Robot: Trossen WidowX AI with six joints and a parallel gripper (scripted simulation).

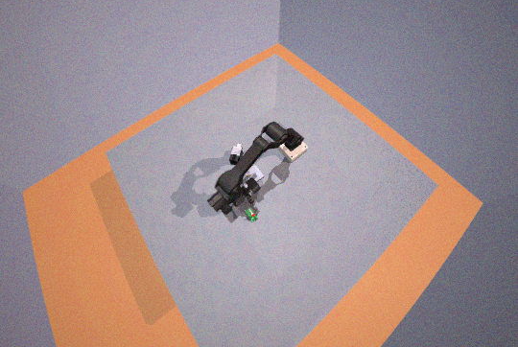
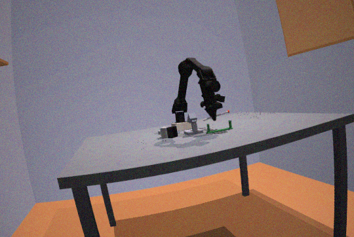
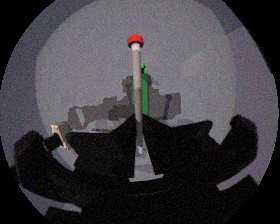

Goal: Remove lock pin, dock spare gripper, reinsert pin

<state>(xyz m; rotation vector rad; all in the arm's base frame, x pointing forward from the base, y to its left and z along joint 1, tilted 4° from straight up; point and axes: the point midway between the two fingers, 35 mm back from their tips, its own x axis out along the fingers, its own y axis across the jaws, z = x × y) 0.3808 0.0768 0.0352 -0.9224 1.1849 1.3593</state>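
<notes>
The green bar-shaped rack lies 3 cm below my gripper tip, 2 cm to the left of it and 1 cm ahead of it. From my gripper tip the other things lie so: spare gripper (23 cm to the right, 13 cm behind, 3 cm below); then grey socket mount (9 cm to the right, 9 cm behind).
</notes>
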